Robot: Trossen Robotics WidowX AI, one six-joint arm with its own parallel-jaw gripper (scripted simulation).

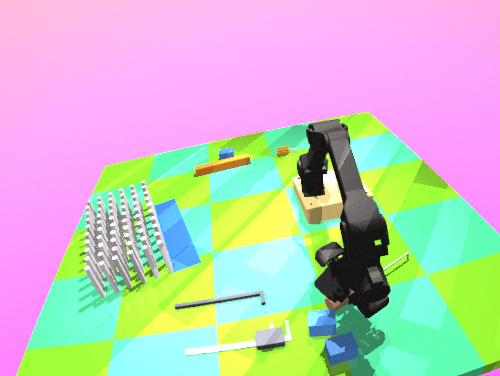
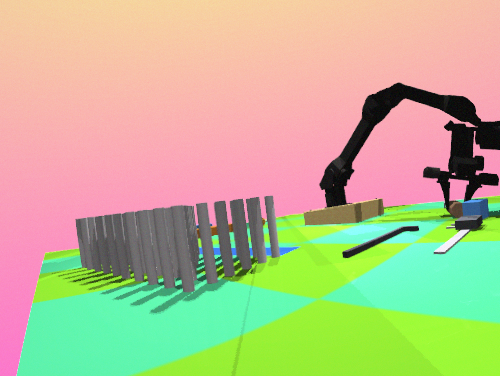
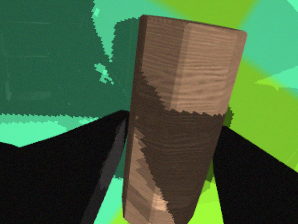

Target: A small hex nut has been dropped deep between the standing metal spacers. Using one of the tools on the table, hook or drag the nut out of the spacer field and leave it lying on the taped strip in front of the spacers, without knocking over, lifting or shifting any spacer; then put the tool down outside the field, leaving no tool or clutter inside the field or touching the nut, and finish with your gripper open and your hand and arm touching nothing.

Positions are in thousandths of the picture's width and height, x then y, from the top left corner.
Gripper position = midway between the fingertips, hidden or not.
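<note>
You'd find my gripper at (image 1: 689, 789), and the same gripper shows at (image 2: 911, 562) and (image 3: 576, 569). There's a caliper-like tool (image 1: 541, 900), though in image 3 that tool is out of frame. I can also see a blue block (image 1: 647, 858), plus a grey spacer (image 2: 319, 576), a grey spacer (image 2: 357, 578) and a grey spacer (image 2: 491, 685).
</note>
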